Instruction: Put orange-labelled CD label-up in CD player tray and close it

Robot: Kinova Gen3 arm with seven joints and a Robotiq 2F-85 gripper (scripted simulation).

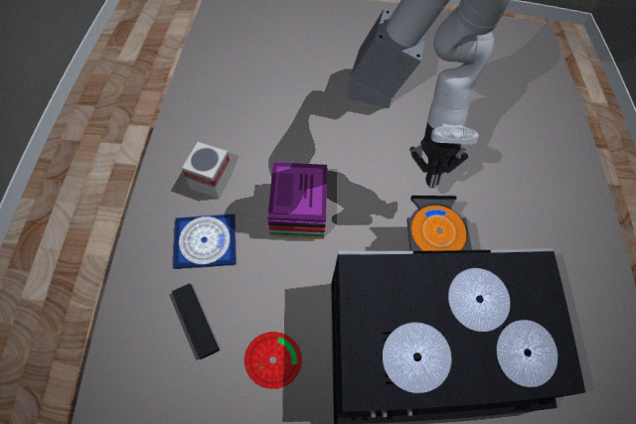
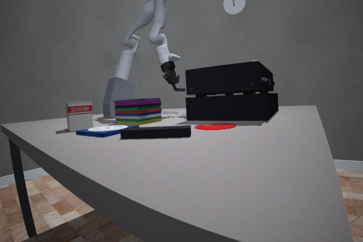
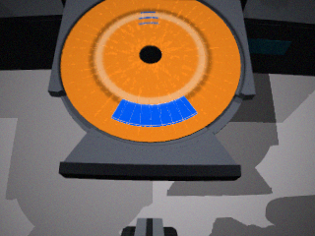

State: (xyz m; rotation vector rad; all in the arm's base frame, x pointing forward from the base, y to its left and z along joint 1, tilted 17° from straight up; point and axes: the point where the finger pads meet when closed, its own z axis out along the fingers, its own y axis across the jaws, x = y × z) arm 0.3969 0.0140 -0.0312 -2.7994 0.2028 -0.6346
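My gripper is now 120 mm short of the orange-labelled CD, 10 mm to the left of it and 10 mm above it. Also, from my hand: black box 340 mm ahead, 30 mm to the right, 100 mm below; then sugar box 110 mm behind, 510 mm to the right, 100 mm below; then purple case 20 mm behind, 290 mm to the right, 60 mm below.
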